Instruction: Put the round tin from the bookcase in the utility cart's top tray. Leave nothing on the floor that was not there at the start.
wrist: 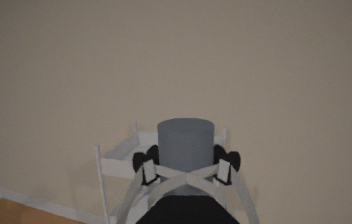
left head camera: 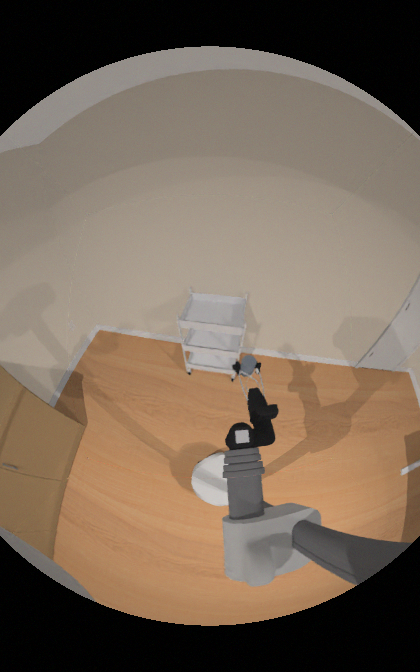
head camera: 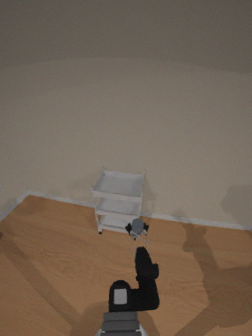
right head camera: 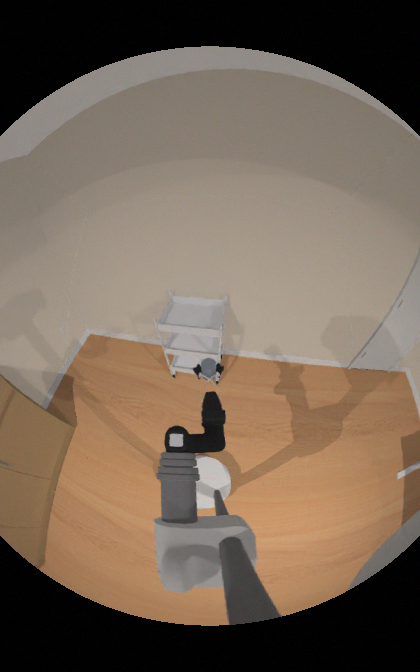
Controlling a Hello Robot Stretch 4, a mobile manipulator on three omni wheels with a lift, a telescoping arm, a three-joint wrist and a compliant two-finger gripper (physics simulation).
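Frame: origin at the robot's base, x ahead, y left, z up, level; centimetres.
Seen in the pictures: gripper, fingertip midpoint: (head camera: 136, 224).
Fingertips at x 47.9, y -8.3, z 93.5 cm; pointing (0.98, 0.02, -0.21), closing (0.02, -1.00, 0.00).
A point is followed by its place in that frame.
The round tin, a blue-grey cylinder (head camera: 137, 226) {x 43.5, y -7.9, z 98.4 cm} (left head camera: 248, 363) (right head camera: 208, 366) (wrist: 186, 142) {x 42.3, y -8.4, z 97.6 cm}, is upright between the fingers of my gripper (head camera: 137, 229) {x 47.9, y -8.3, z 93.6 cm} (left head camera: 247, 368) (right head camera: 208, 370) (wrist: 186, 157) {x 47.9, y -8.3, z 93.6 cm}, which is shut on it. The white three-tier utility cart (head camera: 117, 196) {x 92.8, y 2.2, z 67.3 cm} (left head camera: 212, 326) (right head camera: 191, 330) (wrist: 103, 190) {x 97.0, y 24.8, z 56.5 cm} stands against the wall. Its top tray (head camera: 121, 185) {x 111.9, y -1.5, z 63.5 cm} (left head camera: 215, 310) (right head camera: 195, 314) looks bare. In the head view the tin is off the cart's front right corner, outside the top tray. In the wrist view the cart is behind and left of the tin, which hides part of it.
A wooden cabinet (left head camera: 40, 440) (right head camera: 35, 450) stands at the left. A door (left head camera: 392, 330) (right head camera: 385, 330) is in the wall at the right. The wall (head camera: 125, 125) {x 130.0, y -5.1, z 118.9 cm} rises behind the cart. My white round base (left head camera: 210, 480) (right head camera: 215, 482) shows under the arm.
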